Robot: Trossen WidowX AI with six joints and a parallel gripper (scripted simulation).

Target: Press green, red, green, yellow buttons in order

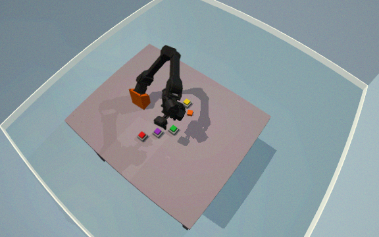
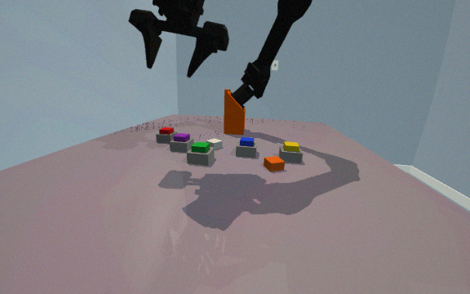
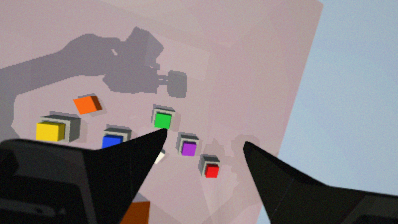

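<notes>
Now: gripper tip 2 cm past the green button, 6 cm to the right of it and 15 cm above it. Round my gripper tip: white block 11 cm behind, 8 cm to the left, 18 cm below; then purple button 9 cm behind, 1 cm to the right, 15 cm below; then blue button 7 cm behind, 16 cm to the left, 15 cm below.
</notes>
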